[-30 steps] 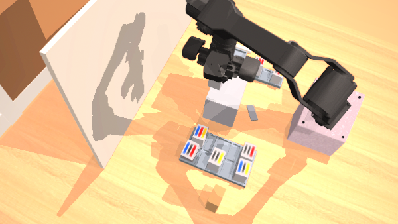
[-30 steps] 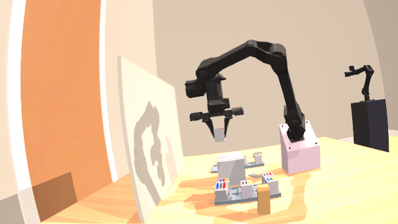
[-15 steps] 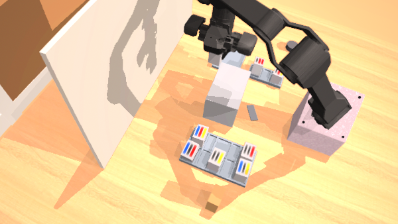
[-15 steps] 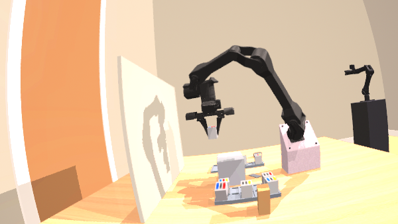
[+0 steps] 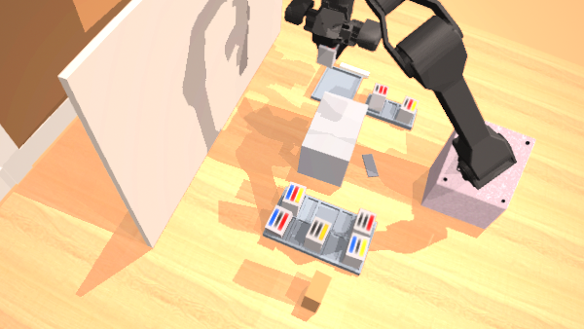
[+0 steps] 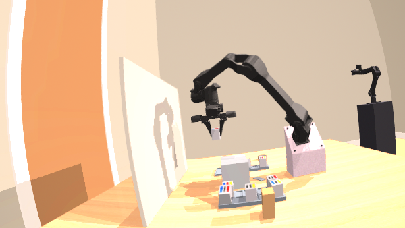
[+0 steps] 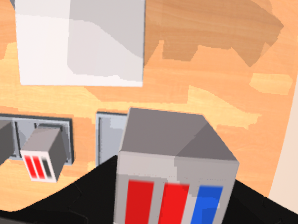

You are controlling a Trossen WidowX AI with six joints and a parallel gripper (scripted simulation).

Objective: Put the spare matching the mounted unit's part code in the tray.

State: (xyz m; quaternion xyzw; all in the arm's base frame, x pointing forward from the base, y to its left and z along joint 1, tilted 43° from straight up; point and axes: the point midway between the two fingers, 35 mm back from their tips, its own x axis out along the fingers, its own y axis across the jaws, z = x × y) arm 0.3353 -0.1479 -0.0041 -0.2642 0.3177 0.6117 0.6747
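The grey tray is 20 mm behind my gripper tip, 100 mm to the right of it and 180 mm below it. Round my gripper tip: white mounted unit 60 mm behind, 110 mm to the left, 140 mm below; small rack 170 mm behind, 70 mm to the right, 180 mm below; tall panel 200 mm ahead, 90 mm to the left, 40 mm above.
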